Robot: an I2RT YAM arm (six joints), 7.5 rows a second.
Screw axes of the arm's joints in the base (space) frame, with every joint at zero. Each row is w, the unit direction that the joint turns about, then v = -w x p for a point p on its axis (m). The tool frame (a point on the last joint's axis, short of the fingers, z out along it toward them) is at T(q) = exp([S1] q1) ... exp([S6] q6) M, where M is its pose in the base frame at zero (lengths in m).
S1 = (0, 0, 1, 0, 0, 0)
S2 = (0, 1, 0, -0.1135, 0, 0.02)
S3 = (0, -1, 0, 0.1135, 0, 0.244)
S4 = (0, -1, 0, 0.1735, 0, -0.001)
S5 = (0, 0, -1, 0, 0.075, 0)
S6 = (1, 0, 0, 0, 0.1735, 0)
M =
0 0 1 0.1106
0 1 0 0
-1 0 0 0.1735
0 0 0 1
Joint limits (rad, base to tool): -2.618..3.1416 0..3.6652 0..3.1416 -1.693..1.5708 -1.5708..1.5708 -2.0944..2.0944
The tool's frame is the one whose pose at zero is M.
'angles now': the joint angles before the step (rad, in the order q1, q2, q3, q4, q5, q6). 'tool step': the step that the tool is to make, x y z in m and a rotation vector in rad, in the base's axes. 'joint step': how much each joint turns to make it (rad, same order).
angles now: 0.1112, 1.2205, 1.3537, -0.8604, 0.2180, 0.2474
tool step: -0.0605, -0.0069, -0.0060, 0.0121, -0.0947, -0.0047
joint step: -0.0003, -0.2564, -0.1826, 0.0208, 0.0024, 0.0040
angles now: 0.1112, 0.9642, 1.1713, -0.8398, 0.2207, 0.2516
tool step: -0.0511, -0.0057, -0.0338, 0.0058, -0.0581, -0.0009
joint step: 0.0004, -0.2631, -0.2295, 0.0248, 0.0015, 0.0002
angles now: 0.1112, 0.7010, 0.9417, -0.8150, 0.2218, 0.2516
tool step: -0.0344, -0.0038, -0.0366, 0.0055, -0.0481, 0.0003
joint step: 0.0004, -0.2249, -0.1879, 0.0114, 0.0001, 0.0002
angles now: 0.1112, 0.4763, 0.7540, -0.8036, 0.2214, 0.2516
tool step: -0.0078, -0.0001, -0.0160, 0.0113, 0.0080, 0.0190
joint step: -0.0003, -0.0651, -0.0640, -0.0080, -0.0228, 0.0007
